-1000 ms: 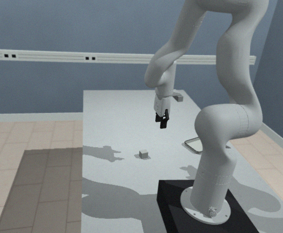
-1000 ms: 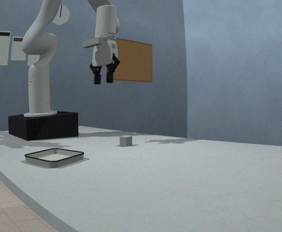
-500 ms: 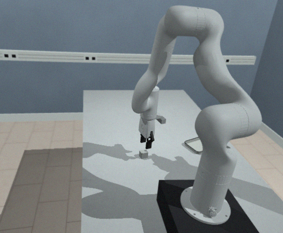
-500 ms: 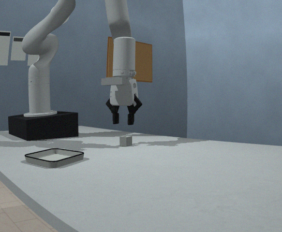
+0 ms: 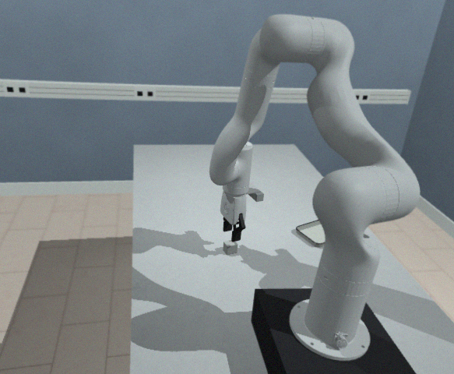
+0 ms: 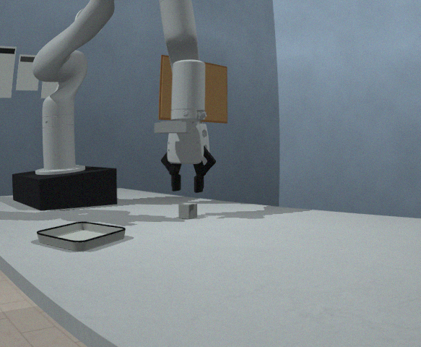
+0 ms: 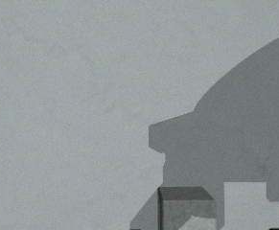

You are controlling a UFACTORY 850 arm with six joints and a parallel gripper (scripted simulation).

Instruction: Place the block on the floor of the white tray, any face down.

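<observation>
Right now my hand is 70 mm above the small block. The rest, counted from my hand: white tray 360 mm to the right, 120 mm ahead, 70 mm below.
</observation>
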